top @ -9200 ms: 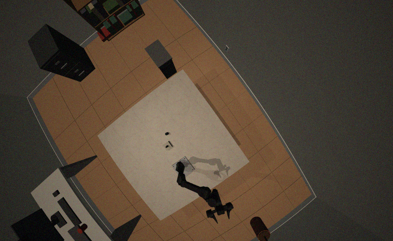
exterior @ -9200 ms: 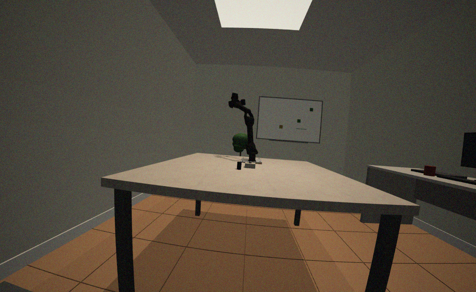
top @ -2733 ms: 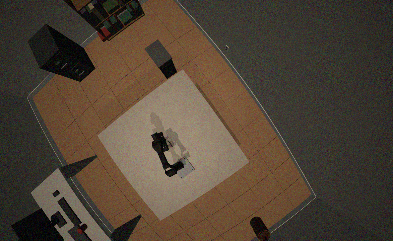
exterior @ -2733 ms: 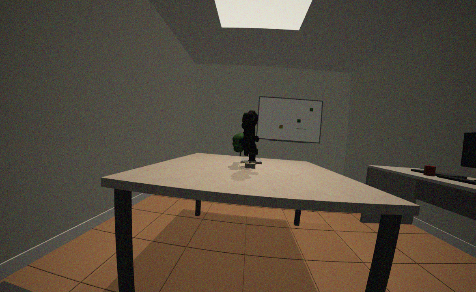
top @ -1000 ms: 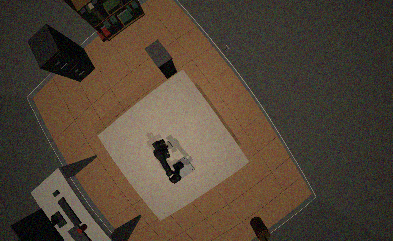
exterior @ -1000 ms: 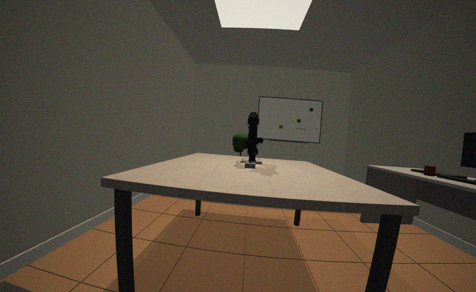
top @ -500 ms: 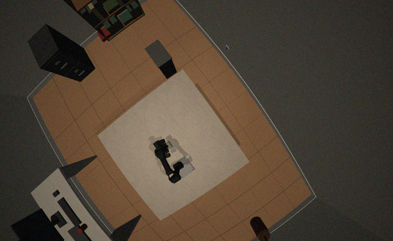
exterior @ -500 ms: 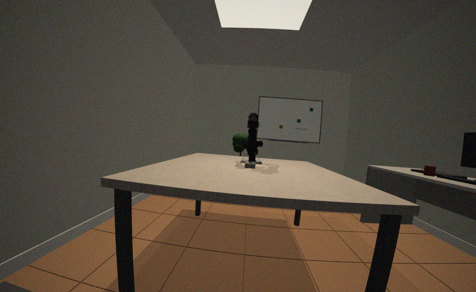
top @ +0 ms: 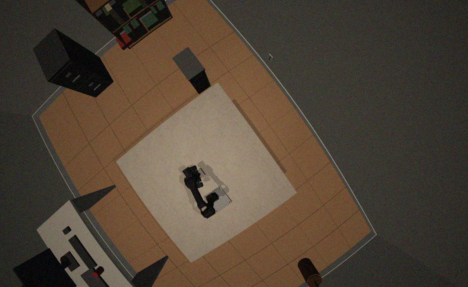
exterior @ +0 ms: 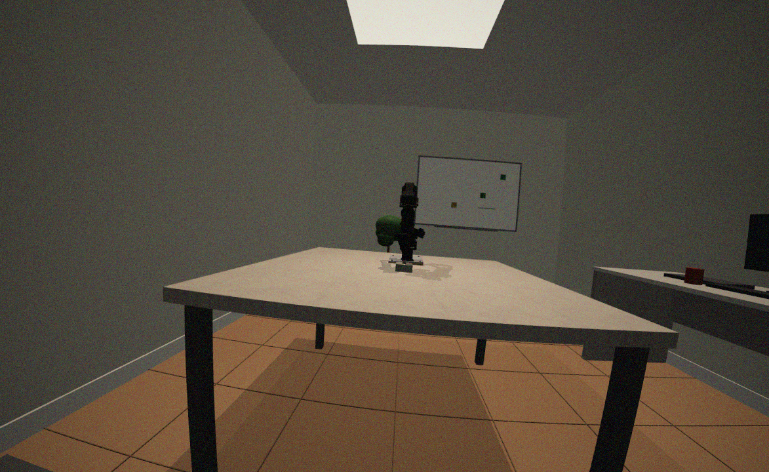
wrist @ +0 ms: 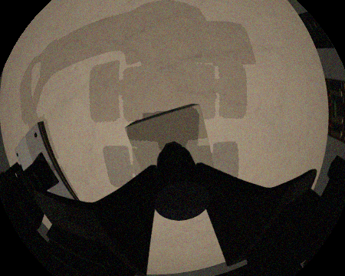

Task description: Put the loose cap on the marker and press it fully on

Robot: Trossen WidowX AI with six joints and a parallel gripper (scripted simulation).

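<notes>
The cap is 10 mm above my gripper tip. From my gripper tip the other things lie so: holder block (60 mm below).
</notes>
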